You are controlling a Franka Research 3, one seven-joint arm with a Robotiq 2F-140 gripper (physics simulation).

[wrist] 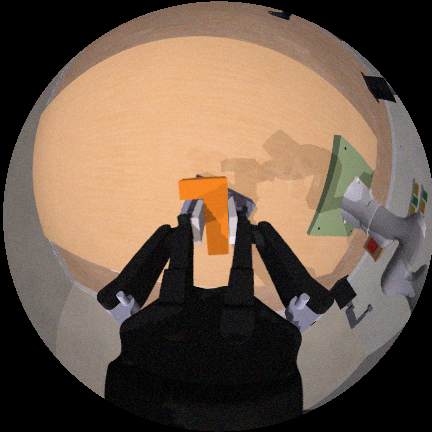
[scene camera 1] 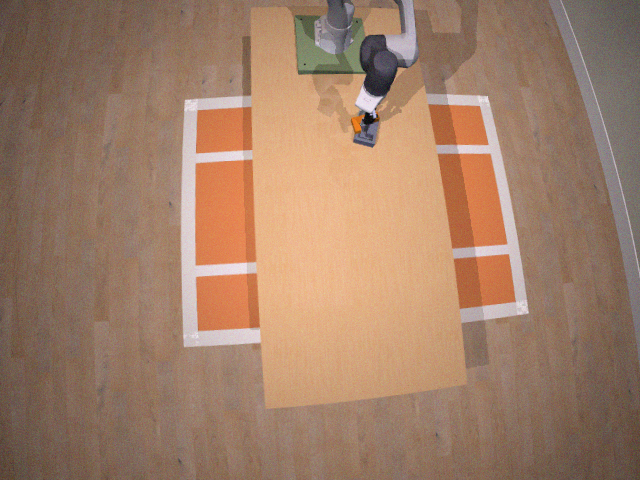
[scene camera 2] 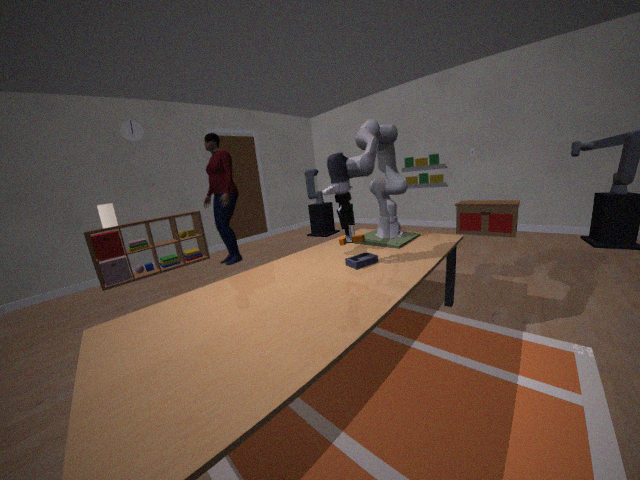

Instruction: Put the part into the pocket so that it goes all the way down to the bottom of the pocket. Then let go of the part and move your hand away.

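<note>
The part is an orange L-shaped piece (scene camera 1: 356, 124) (scene camera 2: 358, 238) (wrist: 216, 192). My gripper (scene camera 1: 368, 119) (scene camera 2: 350, 238) (wrist: 215, 206) is shut on its long arm, with one finger on each side. The blue-grey block with the pocket (scene camera 1: 366, 138) (scene camera 2: 361, 261) (wrist: 244, 204) lies on the table. The part is held above the table, apart from the block in scene camera 2. In scene camera 1 it overlaps the robot-side end of the block. In the wrist view the part and fingers hide most of the block, and the pocket opening cannot be made out.
The long wooden table (scene camera 1: 351, 258) (scene camera 2: 222, 330) (wrist: 125, 125) carries the green base plate (scene camera 1: 306, 56) (scene camera 2: 404, 240) (wrist: 325, 215) of the arm behind the block. A person (scene camera 2: 222, 191) stands beyond the table at the left in scene camera 2.
</note>
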